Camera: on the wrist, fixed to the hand. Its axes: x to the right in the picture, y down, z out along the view.
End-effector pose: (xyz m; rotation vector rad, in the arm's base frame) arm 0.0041 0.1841 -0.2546 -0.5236 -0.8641 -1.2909
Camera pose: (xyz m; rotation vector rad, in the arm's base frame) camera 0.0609 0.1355 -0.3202 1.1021 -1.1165 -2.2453
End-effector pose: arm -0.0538 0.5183 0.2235 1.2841 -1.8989 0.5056
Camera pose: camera -0.0480 0.6074 0.2673 2.2089 -0.0475 0.3872
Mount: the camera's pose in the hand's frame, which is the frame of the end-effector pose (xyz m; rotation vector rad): -0.0204 0.0356 -0.0906 0.5343 0.4951 -1.5344
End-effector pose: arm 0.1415 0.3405 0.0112 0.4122 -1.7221 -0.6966
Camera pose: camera 0.2370 0.3587 0.0323 2.1721 -0.8238 -1.0029
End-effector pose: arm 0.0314 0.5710 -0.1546 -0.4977 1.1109 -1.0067
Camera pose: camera -0.0378 0.6184 -0.2080 -0.6535 0.6654 -2.7862
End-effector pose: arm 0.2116 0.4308 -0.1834 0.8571 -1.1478 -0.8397
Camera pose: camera 0.2997 0.4764 -0.1769 2.3269 -0.0530 -1.3879
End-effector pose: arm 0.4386 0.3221 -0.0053 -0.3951 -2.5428 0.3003
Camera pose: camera 0.5123 0.3602 0.0495 1.4131 -1.5441 0.1942
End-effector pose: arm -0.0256 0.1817 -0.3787 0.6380 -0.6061 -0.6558
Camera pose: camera 0.0357 0.2489 -0.4190 1.7289 0.3339 -1.6893
